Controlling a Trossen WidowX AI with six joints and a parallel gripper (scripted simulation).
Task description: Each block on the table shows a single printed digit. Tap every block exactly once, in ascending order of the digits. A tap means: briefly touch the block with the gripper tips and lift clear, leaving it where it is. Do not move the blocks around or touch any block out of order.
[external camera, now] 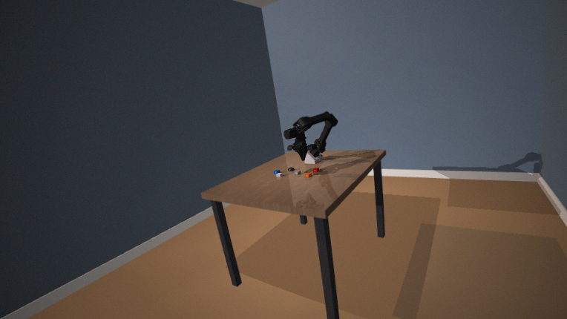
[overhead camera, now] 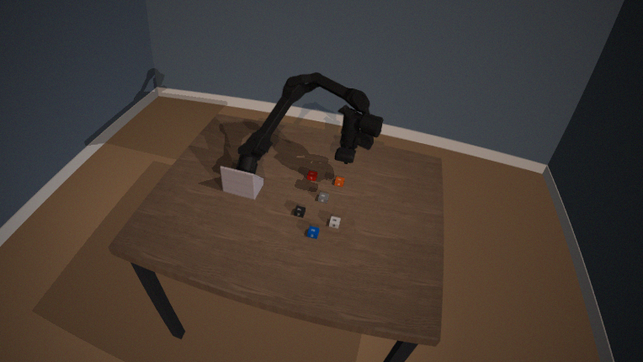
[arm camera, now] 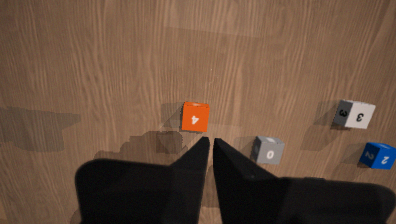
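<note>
Now: gripper tip 100 mm above the orange block, 20 mm past it and 10 mm to the right of it. From my gripper tip the other things lie so: grey block (100 mm to the right, 100 mm below, 50 mm behind); then white block (200 mm to the right, 100 mm below, 20 mm ahead); then red block (120 mm behind, 100 mm below).
</note>
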